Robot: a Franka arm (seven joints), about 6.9 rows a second.
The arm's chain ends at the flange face. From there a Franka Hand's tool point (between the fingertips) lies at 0.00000 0.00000 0.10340 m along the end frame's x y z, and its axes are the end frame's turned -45 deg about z.
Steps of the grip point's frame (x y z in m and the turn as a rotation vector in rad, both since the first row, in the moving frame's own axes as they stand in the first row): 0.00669, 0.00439, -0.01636, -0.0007, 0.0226, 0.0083; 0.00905, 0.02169, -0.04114, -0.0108, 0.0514, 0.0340; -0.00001, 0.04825, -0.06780, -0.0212, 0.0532, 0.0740; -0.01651, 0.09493, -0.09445, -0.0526, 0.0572, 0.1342; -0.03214, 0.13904, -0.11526, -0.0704, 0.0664, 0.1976; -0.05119, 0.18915, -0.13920, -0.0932, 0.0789, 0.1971; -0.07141, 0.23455, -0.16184, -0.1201, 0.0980, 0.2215; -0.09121, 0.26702, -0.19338, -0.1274, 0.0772, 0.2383
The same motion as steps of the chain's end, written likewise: 0.00612, -0.00003, -0.01633, 0.0155, 0.0165, 0.0083; 0.01714, 0.01183, -0.04100, 0.0287, 0.0440, 0.0340; 0.02859, 0.03626, -0.06763, 0.0226, 0.0526, 0.0740; 0.04743, 0.07860, -0.09414, 0.0033, 0.0776, 0.1342; 0.06570, 0.11977, -0.11478, -0.0028, 0.0967, 0.1976; 0.08518, 0.16768, -0.13843, -0.0101, 0.1217, 0.1971; 0.09978, 0.21299, -0.16061, -0.0156, 0.1542, 0.2215; 0.10999, 0.24791, -0.19224, -0.0355, 0.1447, 0.2383
